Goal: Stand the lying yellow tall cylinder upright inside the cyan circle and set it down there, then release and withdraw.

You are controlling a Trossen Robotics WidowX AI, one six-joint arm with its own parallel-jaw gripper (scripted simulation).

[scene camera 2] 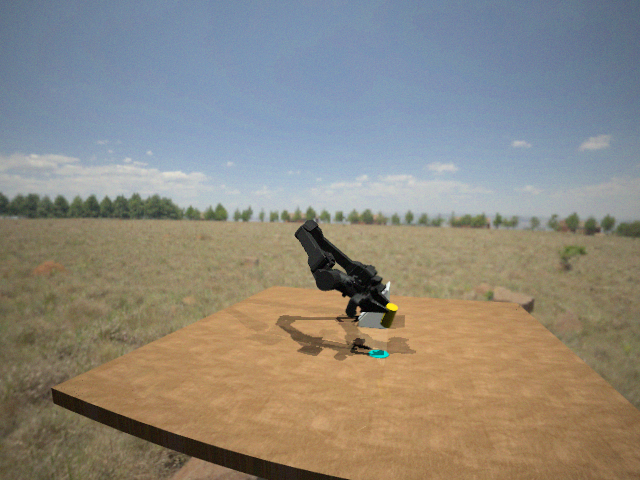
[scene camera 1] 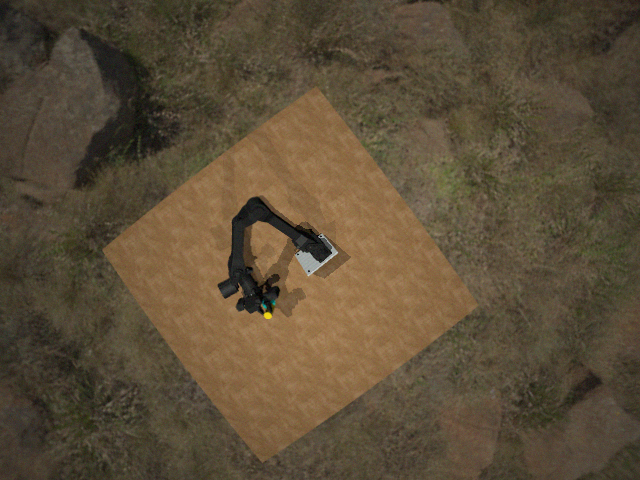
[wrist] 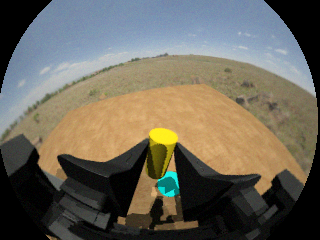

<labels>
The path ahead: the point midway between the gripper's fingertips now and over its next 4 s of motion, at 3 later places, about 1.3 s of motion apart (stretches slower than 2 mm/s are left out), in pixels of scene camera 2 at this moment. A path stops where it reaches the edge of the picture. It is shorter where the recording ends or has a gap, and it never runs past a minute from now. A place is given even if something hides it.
The gripper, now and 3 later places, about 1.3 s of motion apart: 390, 309; 383, 302; 380, 317; 379, 334
</labels>
